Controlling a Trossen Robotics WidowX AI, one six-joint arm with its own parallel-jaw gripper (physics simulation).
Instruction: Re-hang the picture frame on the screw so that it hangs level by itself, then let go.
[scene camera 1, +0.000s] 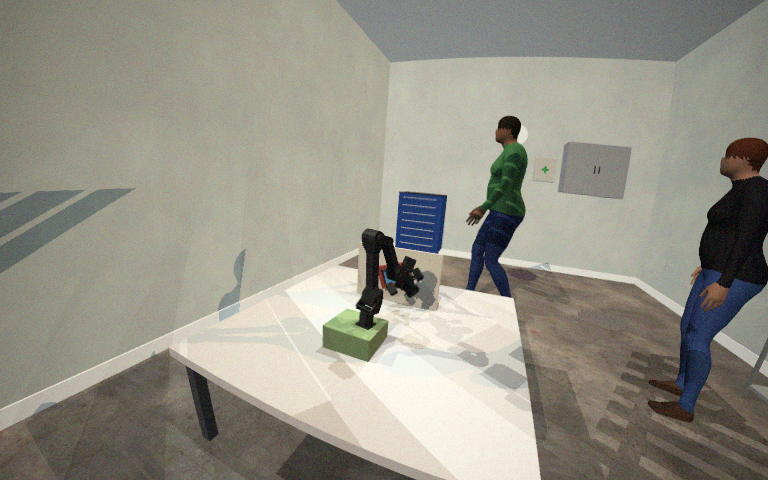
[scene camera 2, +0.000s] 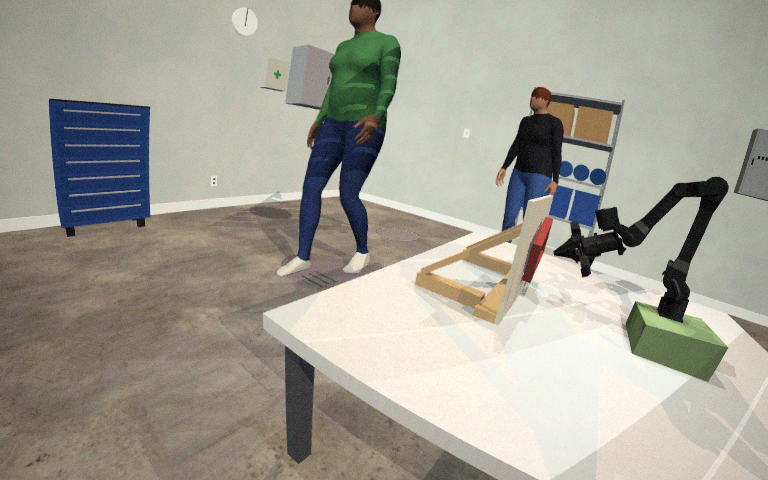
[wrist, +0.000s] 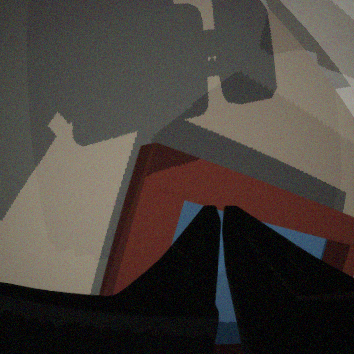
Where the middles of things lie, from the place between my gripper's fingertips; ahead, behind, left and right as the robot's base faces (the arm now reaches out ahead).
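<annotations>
Picture frame (scene camera 2: 539, 244): 40 mm ahead of my hand, 90 mm to the left, 20 mm above. Beige board (scene camera 1: 430, 264): from my hand, 60 mm ahead, 80 mm to the left, 10 mm above.
</annotations>
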